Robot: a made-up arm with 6 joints.
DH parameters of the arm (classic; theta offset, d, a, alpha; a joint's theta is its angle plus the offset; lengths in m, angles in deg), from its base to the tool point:
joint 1: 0 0.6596 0.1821 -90
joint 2: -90 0 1.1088 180
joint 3: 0 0 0.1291 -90
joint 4: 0 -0.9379 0 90
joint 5: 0 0 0 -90
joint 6: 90 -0.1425 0 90
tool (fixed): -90 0 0 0
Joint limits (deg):
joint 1: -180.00..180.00
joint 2: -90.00..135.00
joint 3: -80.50..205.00
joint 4: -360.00..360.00
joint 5: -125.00..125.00
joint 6: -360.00..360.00
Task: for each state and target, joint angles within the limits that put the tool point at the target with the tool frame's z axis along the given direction. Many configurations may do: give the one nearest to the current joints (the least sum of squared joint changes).
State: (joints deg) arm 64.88 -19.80 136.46 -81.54 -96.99 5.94
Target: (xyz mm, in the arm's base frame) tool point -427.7 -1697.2 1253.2 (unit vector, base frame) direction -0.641 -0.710 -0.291
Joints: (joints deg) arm 79.05 -65.14 105.44 -43.20 -92.38 40.45
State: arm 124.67 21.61 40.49 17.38 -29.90 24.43
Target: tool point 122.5 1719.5 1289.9 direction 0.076 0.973 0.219
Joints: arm 86.16 31.56 13.03 3.37 -58.90 -2.35
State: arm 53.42 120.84 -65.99 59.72 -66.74 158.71
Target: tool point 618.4 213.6 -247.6 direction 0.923 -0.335 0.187
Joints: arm 27.14 93.62 -40.72 88.51 -40.25 201.48
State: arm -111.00 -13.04 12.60 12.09 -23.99 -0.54
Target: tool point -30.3 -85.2 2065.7 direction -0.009 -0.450 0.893
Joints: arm -104.46 -48.12 -5.72 3.49 -68.23 4.66
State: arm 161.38 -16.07 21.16 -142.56 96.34 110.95
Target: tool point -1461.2 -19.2 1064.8 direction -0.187 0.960 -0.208
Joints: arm 180.00 26.62 -9.84 -188.06 73.91 106.57
